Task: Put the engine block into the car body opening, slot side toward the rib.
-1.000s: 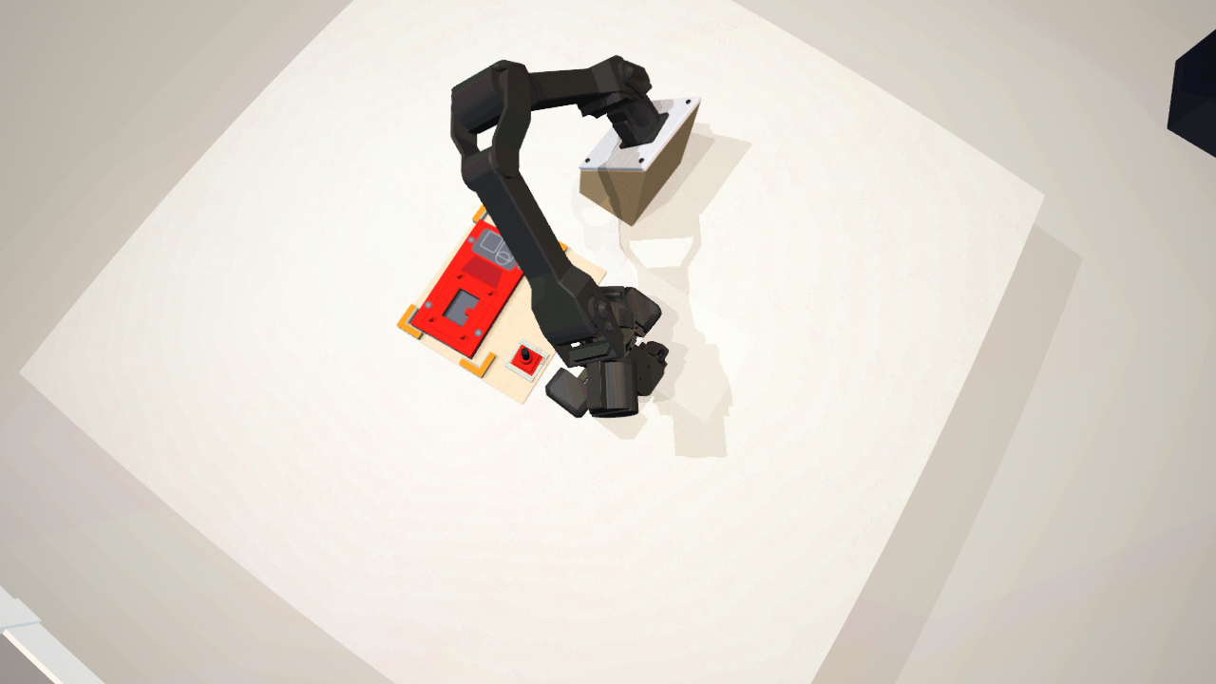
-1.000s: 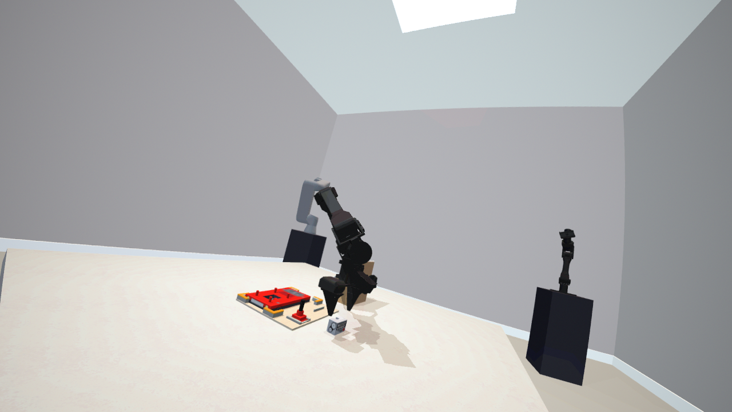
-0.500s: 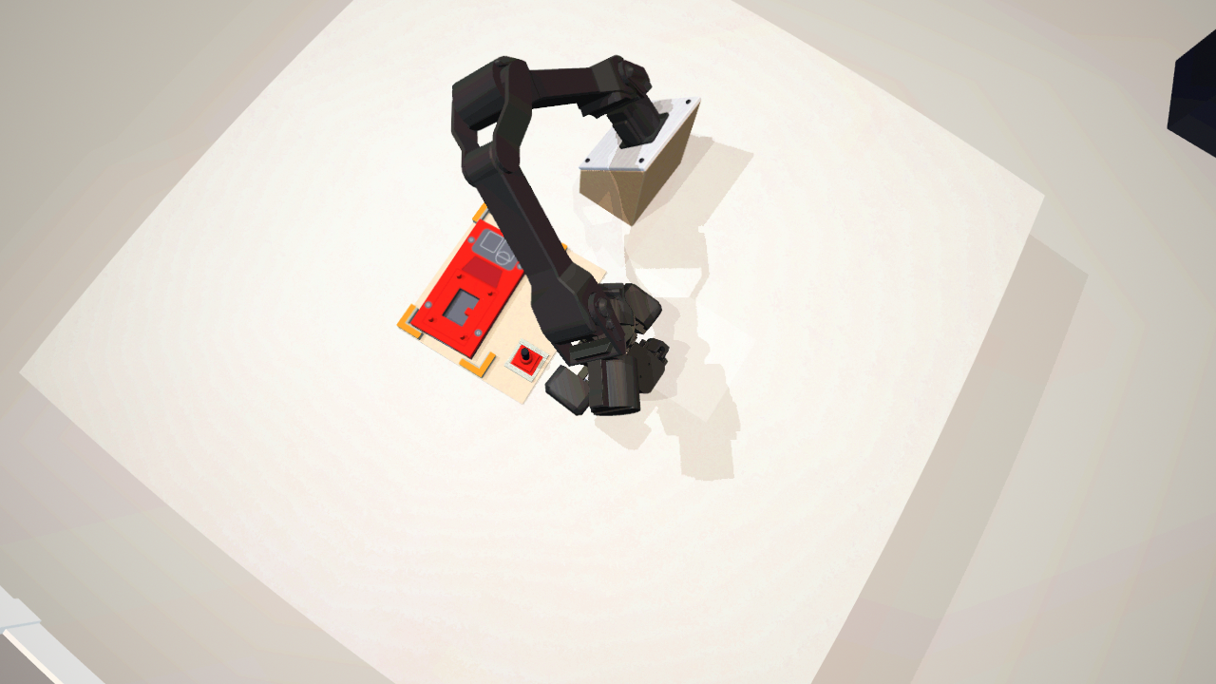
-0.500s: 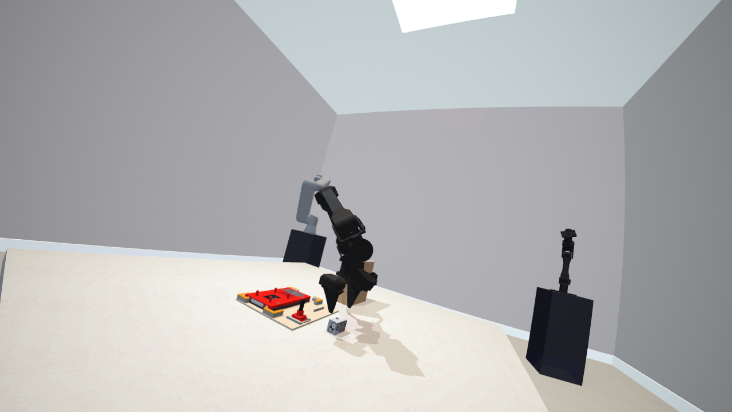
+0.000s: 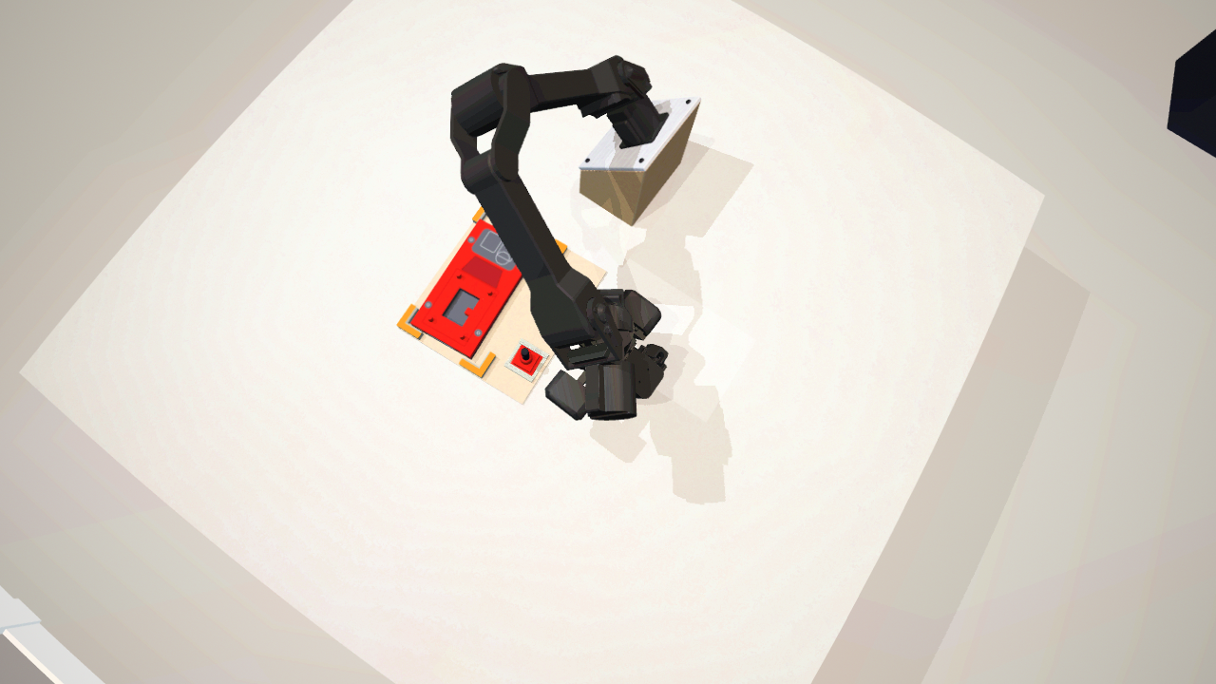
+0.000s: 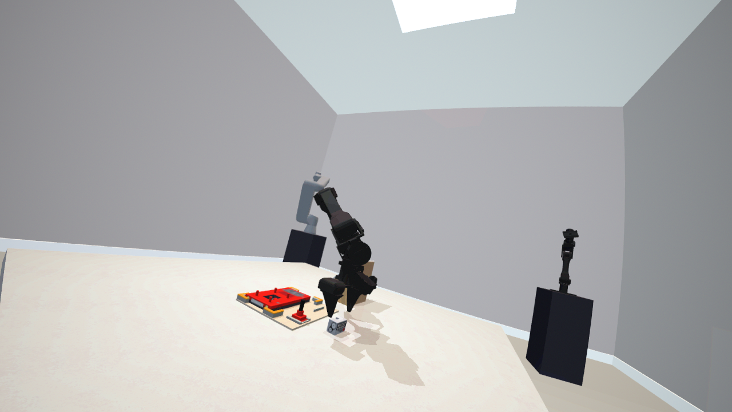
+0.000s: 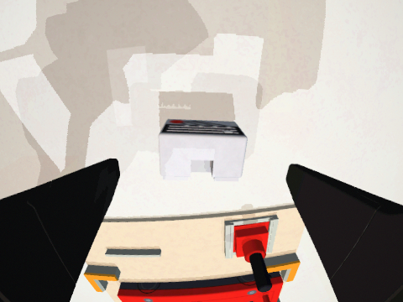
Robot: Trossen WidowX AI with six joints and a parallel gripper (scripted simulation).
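Right now the engine block is 30 mm below my gripper tip.
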